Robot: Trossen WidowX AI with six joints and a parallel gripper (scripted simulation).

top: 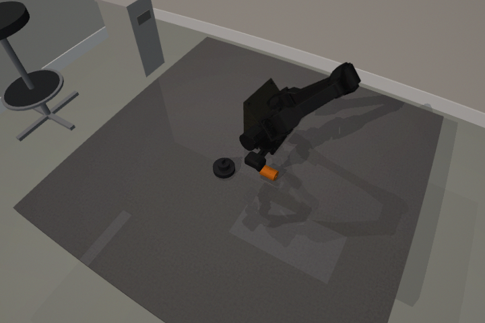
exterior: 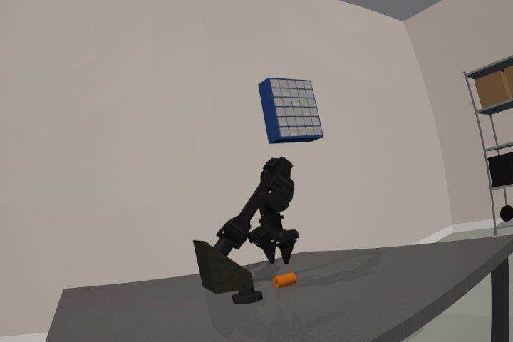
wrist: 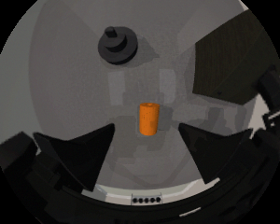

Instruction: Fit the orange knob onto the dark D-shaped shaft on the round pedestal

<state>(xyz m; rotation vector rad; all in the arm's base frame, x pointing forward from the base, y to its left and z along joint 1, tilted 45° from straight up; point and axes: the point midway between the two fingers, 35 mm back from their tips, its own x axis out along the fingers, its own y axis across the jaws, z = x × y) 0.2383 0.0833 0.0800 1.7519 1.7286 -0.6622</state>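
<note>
Now: gripper tip 6 cm above the orange knob, 1 cm to the right of it and 1 cm past it. From my gripper tip the other things lie so: pedestal 14 cm to the right, 7 cm ahead, 5 cm below.
</note>
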